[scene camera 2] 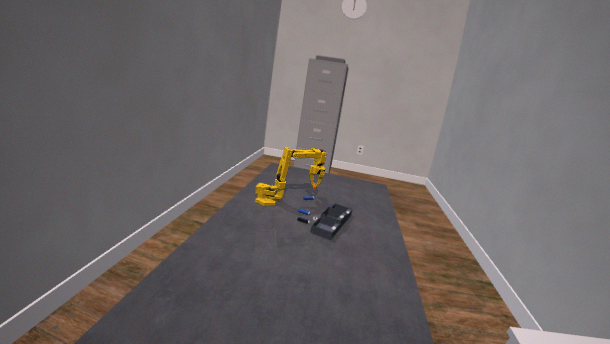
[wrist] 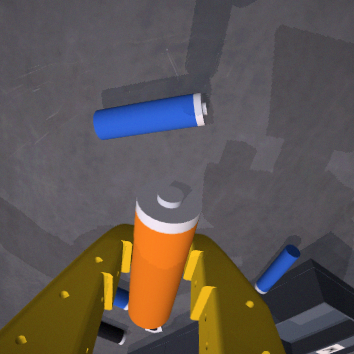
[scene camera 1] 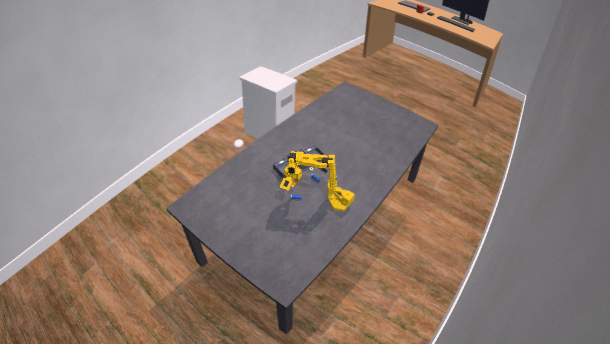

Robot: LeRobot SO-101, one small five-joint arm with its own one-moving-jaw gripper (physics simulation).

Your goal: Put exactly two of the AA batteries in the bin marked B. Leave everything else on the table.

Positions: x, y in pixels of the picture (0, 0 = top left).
Labels:
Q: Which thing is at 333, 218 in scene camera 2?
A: A dark bin tray.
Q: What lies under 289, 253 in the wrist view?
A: A blue battery.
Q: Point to a blue battery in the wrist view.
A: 187, 110

